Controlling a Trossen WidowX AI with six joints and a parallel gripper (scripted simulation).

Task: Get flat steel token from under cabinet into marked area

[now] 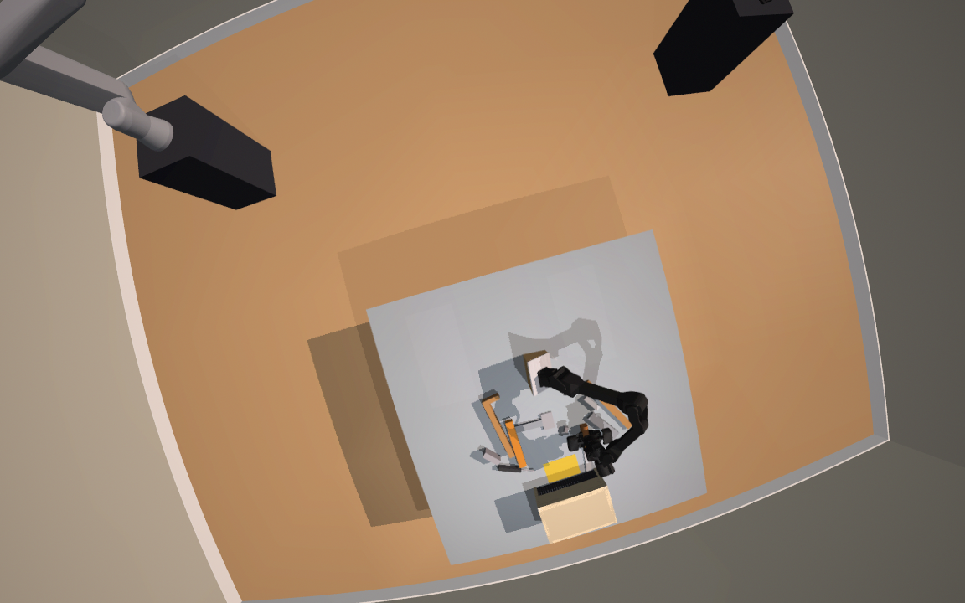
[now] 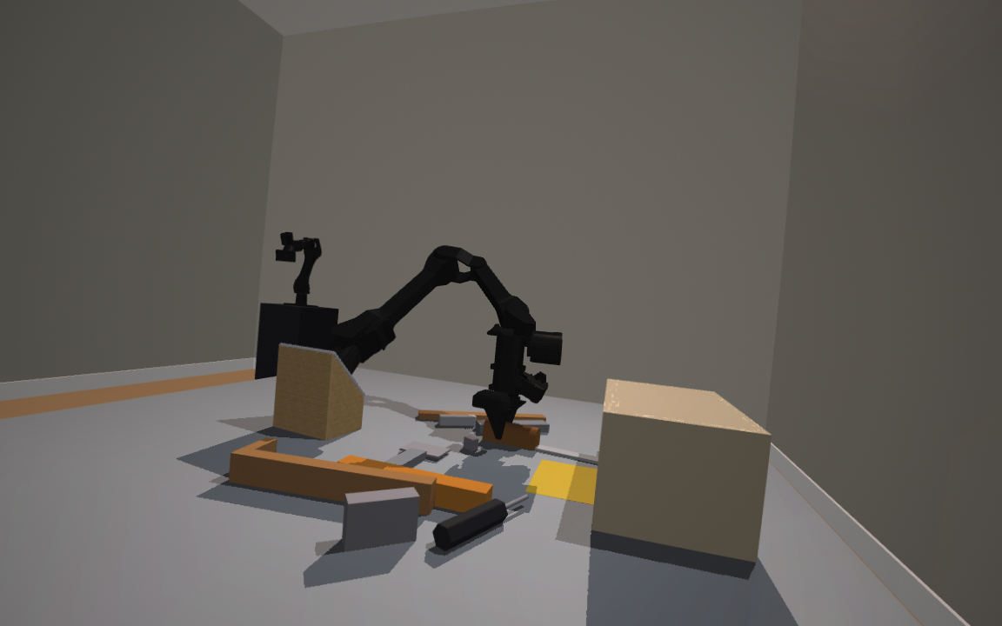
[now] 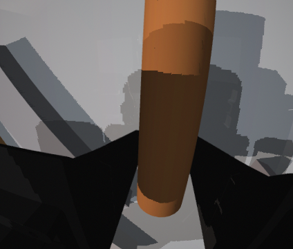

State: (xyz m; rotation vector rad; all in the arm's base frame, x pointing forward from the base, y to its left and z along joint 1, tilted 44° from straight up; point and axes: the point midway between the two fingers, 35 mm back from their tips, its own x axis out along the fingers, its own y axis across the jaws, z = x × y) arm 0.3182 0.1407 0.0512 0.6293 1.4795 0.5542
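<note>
My gripper tip is 30 mm past the grey cube and 80 mm to the left of it. Round my gripper tip: grey bar 10 mm behind, 90 mm to the left; orange stick 90 mm behind, 130 mm to the left; grey t-shaped piece 90 mm behind, 190 mm to the right.
</note>
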